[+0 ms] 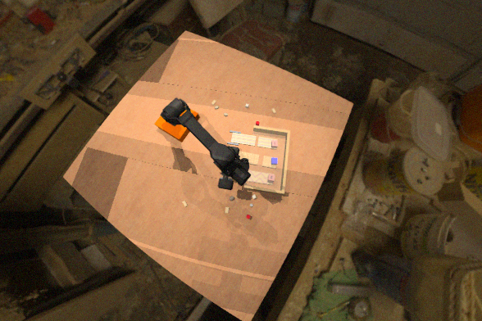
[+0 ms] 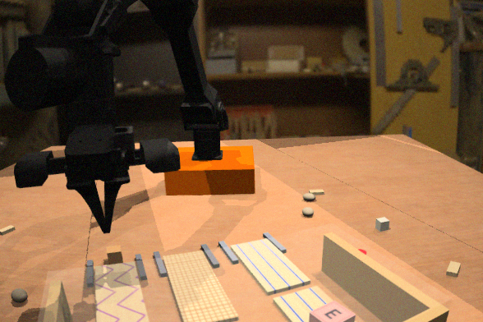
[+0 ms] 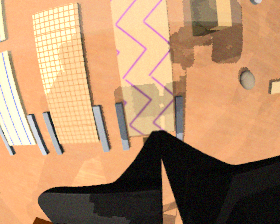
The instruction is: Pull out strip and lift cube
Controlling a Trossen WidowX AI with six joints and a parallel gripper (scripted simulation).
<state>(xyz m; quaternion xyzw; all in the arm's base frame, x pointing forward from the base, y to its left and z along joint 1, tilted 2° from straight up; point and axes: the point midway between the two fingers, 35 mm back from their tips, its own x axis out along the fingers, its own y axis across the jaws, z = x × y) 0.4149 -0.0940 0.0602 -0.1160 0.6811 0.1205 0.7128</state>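
The brown tab lies 5 cm behind my gripper tip, 1 cm to the right of it and 6 cm below it. The rest, counted from my gripper tip: zigzag strip (9 cm ahead, 3 cm to the left, 6 cm below).
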